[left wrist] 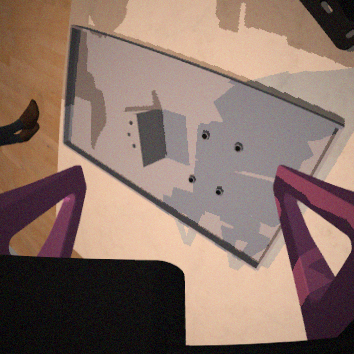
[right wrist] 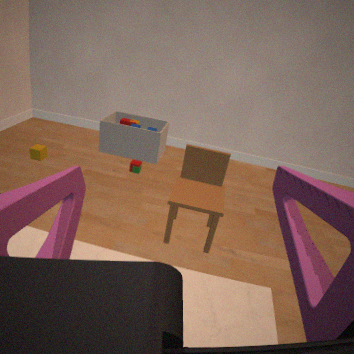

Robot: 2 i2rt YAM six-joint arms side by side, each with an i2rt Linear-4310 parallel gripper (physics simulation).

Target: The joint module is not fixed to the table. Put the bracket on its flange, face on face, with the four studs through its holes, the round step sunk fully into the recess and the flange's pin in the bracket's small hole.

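Frame: origin at the left arm's base, x left, y back, z up, level; millimetres.
Where they show: left gripper, fingertip midpoint: [left wrist: 179, 175]; right gripper, fingertip midpoint: [right wrist: 178, 176].
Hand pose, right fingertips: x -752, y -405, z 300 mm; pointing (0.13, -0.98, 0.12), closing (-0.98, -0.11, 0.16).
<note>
After its pixels a point has its place.
Neither the joint module nor the bracket can be made out in either view. My left gripper [left wrist: 179, 175] @[x -533, y -148, z 213 mm] is open, with nothing between its fingers, high over a shallow grey tray [left wrist: 160, 204] @[x -650, y -339, z 10 mm]. In the tray lie several small dark round pieces, one [left wrist: 205, 135] @[x -610, y -202, z 9 mm] towards the middle and another [left wrist: 219, 191] @[x -567, y -267, z 9 mm] nearer the front rim. A dark grey rectangular block [left wrist: 151, 137] @[x -674, y -226, z 35 mm] is left of them, beside three tiny dark dots. My right gripper [right wrist: 178, 176] @[x -752, y -404, z 300 mm] is open and empty and faces out past the table edge.
A black part with light slots [left wrist: 340, 25] @[x -509, y -42, z 10 mm] shows at the top right corner of the left wrist view; I cannot tell what it is. The pale table [left wrist: 235, 305] @[x -475, y -450, z 0 mm] [right wrist: 225, 310] @[x -859, y -556, z 0 mm] ends at a wooden floor. Beyond it are a chair [right wrist: 197, 195] and a toy bin [right wrist: 130, 141].
</note>
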